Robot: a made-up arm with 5 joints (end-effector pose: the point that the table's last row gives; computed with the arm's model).
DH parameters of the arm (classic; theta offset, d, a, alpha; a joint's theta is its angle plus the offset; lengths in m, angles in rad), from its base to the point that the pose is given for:
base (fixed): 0 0 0.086 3.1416
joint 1: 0 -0.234 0.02 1.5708
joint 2: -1.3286 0 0.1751 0
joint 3: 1.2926 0 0.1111 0
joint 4: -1.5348 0.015 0 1.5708
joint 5: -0.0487 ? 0 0
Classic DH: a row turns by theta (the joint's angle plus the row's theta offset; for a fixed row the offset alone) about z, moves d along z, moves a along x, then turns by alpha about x.
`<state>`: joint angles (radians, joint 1 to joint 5).
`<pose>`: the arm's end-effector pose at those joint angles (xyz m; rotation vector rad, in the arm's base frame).
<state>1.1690 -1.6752 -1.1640 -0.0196 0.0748</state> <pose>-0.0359 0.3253 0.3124 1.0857 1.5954 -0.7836</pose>
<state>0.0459 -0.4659 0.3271 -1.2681 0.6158</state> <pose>0.1918 0.0102 0.5129 -0.8999 -2.8436 0.0631</pose>
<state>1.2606 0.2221 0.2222 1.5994 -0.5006</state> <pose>0.1489 -0.1472 0.2663 0.1891 0.5090 -1.7719</pose>
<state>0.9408 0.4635 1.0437 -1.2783 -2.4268</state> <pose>0.2350 -0.1788 0.2363 -1.2706 1.3173 2.2839</pose>
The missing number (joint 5, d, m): -0.09
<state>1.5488 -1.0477 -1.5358 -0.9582 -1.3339</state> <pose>0.0947 0.2857 0.3757 0.1366 1.6396 -2.4684</pose>
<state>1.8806 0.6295 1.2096 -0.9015 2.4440</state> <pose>0.0449 -0.1776 0.1660 -0.5398 0.3438 0.4972</pose>
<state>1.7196 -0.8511 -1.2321 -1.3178 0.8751</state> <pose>0.1342 0.2203 0.4494 1.2909 0.3962 -0.7582</pose>
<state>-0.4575 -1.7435 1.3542 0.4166 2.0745</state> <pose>0.1121 0.0296 0.2895 -1.3538 -1.3572 1.8643</pose>
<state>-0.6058 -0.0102 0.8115 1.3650 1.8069</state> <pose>0.1514 0.0635 0.2529 0.4116 0.6334 2.2779</pose>
